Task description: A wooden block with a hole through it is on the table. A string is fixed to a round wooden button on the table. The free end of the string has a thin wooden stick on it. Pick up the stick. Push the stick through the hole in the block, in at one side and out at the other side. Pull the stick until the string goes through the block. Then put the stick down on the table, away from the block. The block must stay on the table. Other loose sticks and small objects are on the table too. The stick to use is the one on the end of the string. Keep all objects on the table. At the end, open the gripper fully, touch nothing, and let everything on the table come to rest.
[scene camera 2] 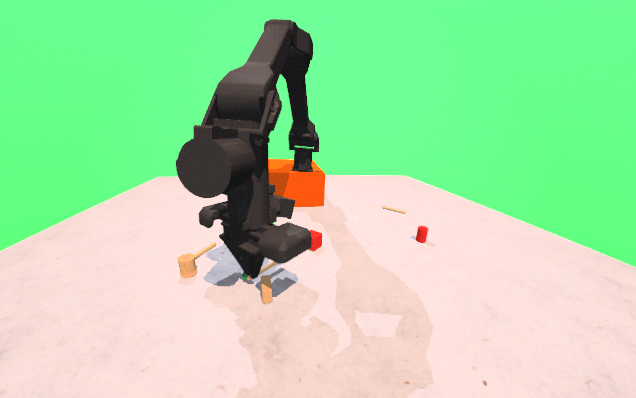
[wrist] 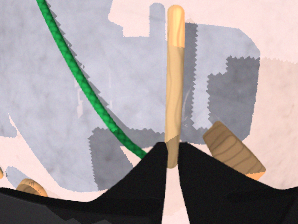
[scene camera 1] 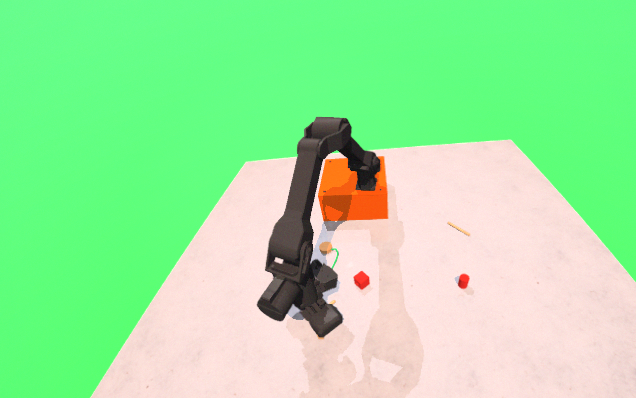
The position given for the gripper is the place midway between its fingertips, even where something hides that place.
Observation:
In view: the gripper (scene camera 2: 252,276), a thin wooden stick (wrist: 175,67) and a small wooden block (wrist: 223,145).
The gripper shows as well in the wrist view (wrist: 171,150) and in scene camera 1 (scene camera 1: 313,317).

